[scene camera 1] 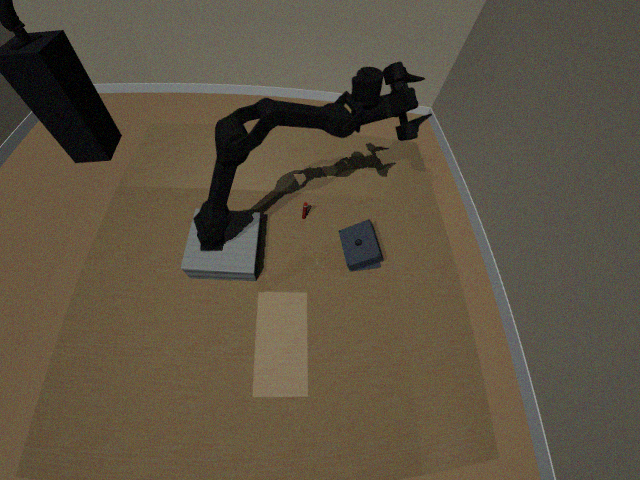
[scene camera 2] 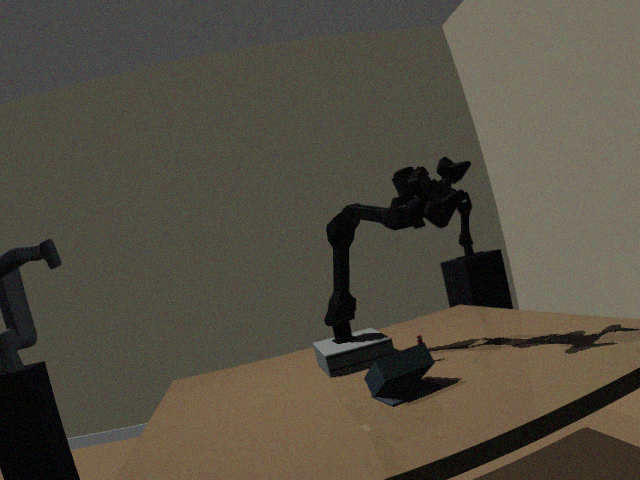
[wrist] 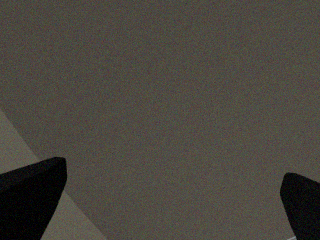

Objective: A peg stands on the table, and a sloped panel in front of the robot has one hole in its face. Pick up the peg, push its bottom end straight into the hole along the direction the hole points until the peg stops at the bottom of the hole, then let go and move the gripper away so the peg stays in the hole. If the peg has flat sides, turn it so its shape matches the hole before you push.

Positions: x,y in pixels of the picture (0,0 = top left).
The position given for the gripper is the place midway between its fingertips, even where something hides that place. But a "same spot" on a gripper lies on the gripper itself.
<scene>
The gripper shows in scene camera 1 (427,96), in scene camera 2 and in the wrist view. One and the same spot on the gripper: (wrist: 38,187) is (scene camera 2: 461,165). One and the same spot on a sloped panel: (scene camera 2: 396,370) is (scene camera 1: 380,250).
</scene>
